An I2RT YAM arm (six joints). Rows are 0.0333 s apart.
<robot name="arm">
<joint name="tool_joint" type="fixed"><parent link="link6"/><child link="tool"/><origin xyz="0 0 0" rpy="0 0 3.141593"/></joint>
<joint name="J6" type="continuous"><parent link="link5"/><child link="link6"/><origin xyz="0.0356 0 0.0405" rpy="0 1.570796 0"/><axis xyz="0 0 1"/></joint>
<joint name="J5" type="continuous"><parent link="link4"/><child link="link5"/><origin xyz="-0.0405 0.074 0.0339" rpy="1.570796 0 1.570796"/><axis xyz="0 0 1"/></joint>
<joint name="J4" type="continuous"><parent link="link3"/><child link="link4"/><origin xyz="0.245 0.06 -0.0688" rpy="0 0 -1.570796"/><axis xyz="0 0 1"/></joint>
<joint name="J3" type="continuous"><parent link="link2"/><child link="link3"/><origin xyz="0.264 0 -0.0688" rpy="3.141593 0 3.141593"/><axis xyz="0 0 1"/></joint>
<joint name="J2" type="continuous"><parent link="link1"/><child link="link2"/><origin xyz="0.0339 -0.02 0.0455" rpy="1.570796 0 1.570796"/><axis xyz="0 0 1"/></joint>
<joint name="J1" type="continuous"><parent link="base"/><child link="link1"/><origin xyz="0 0 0.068" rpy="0 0 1.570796"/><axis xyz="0 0 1"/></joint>
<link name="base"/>
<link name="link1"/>
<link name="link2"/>
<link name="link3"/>
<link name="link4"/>
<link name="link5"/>
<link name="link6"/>
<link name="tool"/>
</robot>
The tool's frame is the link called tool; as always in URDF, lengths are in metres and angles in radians. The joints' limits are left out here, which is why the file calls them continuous.
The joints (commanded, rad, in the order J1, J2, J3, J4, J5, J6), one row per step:
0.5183, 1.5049, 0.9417, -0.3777, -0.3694, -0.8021
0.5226, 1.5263, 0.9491, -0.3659, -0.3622, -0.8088
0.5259, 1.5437, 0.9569, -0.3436, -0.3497, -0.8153
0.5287, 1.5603, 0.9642, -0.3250, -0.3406, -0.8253
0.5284, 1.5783, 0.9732, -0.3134, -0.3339, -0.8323
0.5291, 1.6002, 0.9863, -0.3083, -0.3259, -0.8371
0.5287, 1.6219, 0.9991, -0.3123, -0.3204, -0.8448
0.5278, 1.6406, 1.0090, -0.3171, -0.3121, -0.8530
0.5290, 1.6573, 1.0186, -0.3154, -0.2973, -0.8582
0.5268, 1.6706, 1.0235, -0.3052, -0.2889, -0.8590
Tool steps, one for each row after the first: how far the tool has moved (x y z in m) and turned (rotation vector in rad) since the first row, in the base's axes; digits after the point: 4 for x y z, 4 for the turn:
0.0032, 0.0031, -0.0032, -0.0081, -0.0049, 0.0051
0.0072, 0.0061, -0.0047, -0.0125, -0.0247, 0.0059
0.0107, 0.0088, -0.0063, -0.0173, -0.0422, 0.0107
0.0145, 0.0106, -0.0083, -0.0229, -0.0511, 0.0116
0.0186, 0.0130, -0.0108, -0.0319, -0.0538, 0.0113
0.0220, 0.0146, -0.0140, -0.0447, -0.0492, 0.0138
0.0249, 0.0156, -0.0173, -0.0600, -0.0452, 0.0148
0.0278, 0.0172, -0.0197, -0.0749, -0.0492, 0.0117
0.0308, 0.0178, -0.0220, -0.0804, -0.0544, 0.0052

